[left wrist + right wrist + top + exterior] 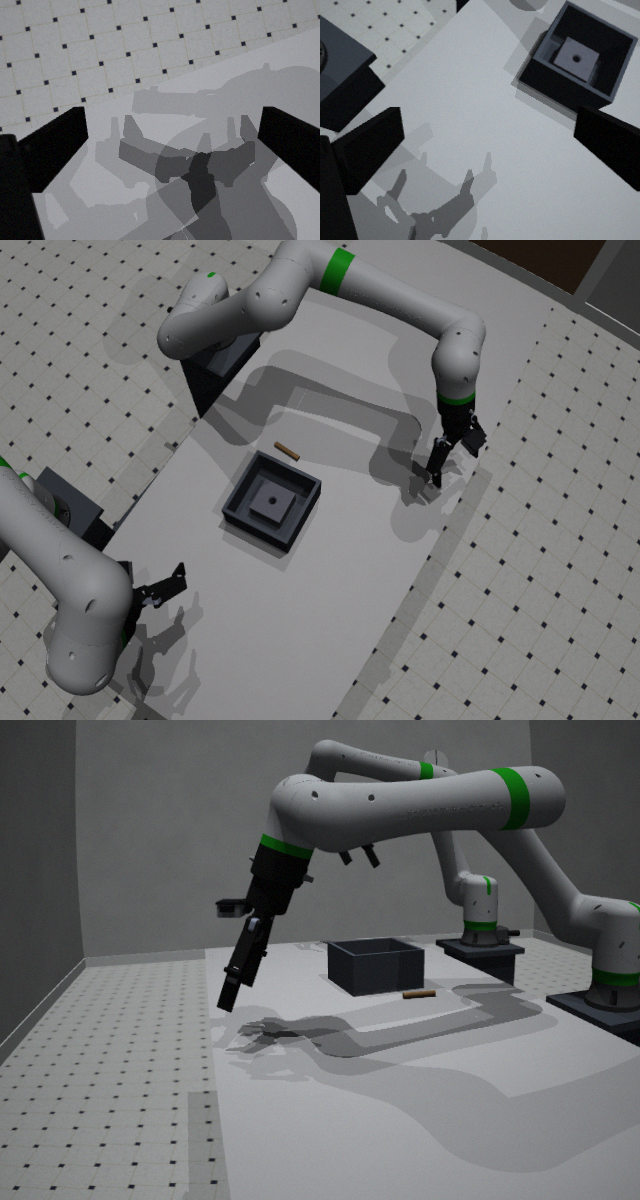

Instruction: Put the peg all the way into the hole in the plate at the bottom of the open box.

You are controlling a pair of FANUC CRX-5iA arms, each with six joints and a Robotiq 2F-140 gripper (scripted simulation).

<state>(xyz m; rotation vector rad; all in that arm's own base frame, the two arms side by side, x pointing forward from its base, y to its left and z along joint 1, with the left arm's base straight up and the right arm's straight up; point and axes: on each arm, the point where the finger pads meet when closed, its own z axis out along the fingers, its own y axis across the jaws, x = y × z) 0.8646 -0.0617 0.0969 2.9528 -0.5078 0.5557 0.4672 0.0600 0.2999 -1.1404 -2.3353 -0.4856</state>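
Observation:
Now: left hand 42 cm past the brown peg, 20 cm to the left of it and 9 cm above it. Round my left hand: grey plate (35 cm to the right, 35 cm behind, 5 cm below); dark box (35 cm to the right, 35 cm behind, 7 cm below).

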